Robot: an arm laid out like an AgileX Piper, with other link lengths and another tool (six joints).
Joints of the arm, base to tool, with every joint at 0 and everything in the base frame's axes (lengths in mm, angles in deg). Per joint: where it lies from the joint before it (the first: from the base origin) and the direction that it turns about. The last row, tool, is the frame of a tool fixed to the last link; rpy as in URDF.
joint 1: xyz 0 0 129.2 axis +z
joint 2: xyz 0 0 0 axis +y
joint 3: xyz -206.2 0 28.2 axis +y
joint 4: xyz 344.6 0 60.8 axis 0.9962 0 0.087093
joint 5: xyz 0 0 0 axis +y
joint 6: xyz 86.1 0 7.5 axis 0.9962 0 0.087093
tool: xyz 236.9 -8 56.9 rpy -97.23 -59.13 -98.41
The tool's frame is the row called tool.
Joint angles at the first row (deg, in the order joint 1, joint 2, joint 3, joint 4, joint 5, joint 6):
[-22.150 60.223 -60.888 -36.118 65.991 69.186]
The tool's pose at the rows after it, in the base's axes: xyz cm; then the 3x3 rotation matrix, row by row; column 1 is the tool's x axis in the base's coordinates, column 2 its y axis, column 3 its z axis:
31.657, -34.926, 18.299; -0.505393, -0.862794, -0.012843; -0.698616, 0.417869, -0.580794; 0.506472, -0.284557, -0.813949
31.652, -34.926, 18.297; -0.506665, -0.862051, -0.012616; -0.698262, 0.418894, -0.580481; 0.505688, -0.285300, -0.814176
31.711, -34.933, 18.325; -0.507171, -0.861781, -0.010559; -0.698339, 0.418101, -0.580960; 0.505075, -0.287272, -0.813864
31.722, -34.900, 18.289; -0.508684, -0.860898, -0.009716; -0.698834, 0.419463, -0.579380; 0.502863, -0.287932, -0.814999
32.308, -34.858, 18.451; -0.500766, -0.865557, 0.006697; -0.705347, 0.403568, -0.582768; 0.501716, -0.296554, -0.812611
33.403, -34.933, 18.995; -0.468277, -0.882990, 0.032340; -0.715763, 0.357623, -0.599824; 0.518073, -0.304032, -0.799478
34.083, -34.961, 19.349; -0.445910, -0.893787, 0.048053; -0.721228, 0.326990, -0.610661; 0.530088, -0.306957, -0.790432
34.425, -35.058, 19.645; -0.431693, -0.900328, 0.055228; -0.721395, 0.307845, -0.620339; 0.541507, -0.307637, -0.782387
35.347, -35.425, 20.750; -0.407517, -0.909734, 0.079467; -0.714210, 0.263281, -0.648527; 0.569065, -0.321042, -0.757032
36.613, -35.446, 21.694; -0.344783, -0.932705, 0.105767; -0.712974, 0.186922, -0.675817; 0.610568, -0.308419, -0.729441
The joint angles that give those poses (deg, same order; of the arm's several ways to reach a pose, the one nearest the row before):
[-22.151 60.222 -60.888 -36.012 65.991 69.185]
[-22.150 60.223 -60.888 -36.013 65.991 69.274]
[-22.151 60.223 -60.887 -36.012 65.870 69.315]
[-22.151 60.222 -60.886 -35.917 65.870 69.406]
[-22.150 60.222 -60.887 -35.642 64.883 68.868]
[-22.149 60.224 -60.888 -35.642 62.981 66.717]
[-22.149 60.223 -60.888 -35.642 61.803 65.235]
[-22.151 60.224 -60.888 -35.910 61.134 64.331]
[-22.151 60.224 -61.021 -37.016 59.131 62.847]
[-22.151 60.224 -61.152 -37.300 57.001 58.624]

